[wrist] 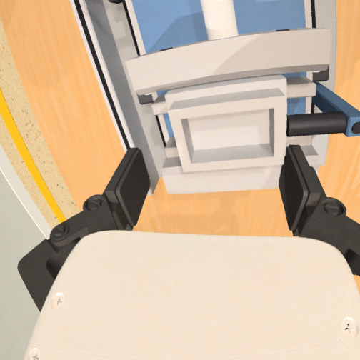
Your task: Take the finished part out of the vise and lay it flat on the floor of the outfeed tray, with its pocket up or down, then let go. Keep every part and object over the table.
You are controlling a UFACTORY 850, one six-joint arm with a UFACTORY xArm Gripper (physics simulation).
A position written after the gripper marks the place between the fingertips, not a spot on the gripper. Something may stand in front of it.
Observation:
In view: the gripper [211, 164] and a finished part [231, 123].

